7 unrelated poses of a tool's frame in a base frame.
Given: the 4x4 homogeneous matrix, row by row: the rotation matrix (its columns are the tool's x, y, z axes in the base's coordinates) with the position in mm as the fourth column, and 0 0 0 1 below. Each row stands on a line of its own.
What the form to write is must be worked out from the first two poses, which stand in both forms.
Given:
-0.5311 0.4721 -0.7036 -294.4
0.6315 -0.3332 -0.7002 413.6
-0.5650 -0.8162 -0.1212 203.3
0 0 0 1
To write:
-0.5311 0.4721 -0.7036 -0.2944
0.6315 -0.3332 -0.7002 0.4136
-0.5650 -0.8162 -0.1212 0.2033
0 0 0 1

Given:
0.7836 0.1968 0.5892 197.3
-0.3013 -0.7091 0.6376 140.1
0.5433 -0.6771 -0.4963 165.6
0 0 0 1
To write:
0.7836 0.1968 0.5892 0.1973
-0.3013 -0.7091 0.6376 0.1401
0.5433 -0.6771 -0.4963 0.1656
0 0 0 1

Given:
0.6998 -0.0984 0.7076 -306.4
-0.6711 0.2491 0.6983 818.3
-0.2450 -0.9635 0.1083 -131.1
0 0 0 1
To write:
0.6998 -0.0984 0.7076 -0.3064
-0.6711 0.2491 0.6983 0.8183
-0.2450 -0.9635 0.1083 -0.1311
0 0 0 1

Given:
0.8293 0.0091 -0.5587 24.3
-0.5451 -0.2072 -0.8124 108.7
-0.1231 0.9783 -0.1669 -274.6
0 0 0 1
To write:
0.8293 0.0091 -0.5587 0.0243
-0.5451 -0.2072 -0.8124 0.1087
-0.1231 0.9783 -0.1669 -0.2746
0 0 0 1

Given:
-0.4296 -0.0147 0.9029 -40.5
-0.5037 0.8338 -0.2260 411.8
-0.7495 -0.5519 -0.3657 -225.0
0 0 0 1
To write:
-0.4296 -0.0147 0.9029 -0.0405
-0.5037 0.8338 -0.2260 0.4118
-0.7495 -0.5519 -0.3657 -0.2250
0 0 0 1

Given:
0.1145 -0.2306 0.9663 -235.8
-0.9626 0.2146 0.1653 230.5
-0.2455 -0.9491 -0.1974 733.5
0 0 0 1
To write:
0.1145 -0.2306 0.9663 -0.2358
-0.9626 0.2146 0.1653 0.2305
-0.2455 -0.9491 -0.1974 0.7335
0 0 0 1

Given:
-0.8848 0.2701 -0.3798 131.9
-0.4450 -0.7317 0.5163 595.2
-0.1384 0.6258 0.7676 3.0
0 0 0 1
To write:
-0.8848 0.2701 -0.3798 0.1319
-0.4450 -0.7317 0.5163 0.5952
-0.1384 0.6258 0.7676 0.0030
0 0 0 1

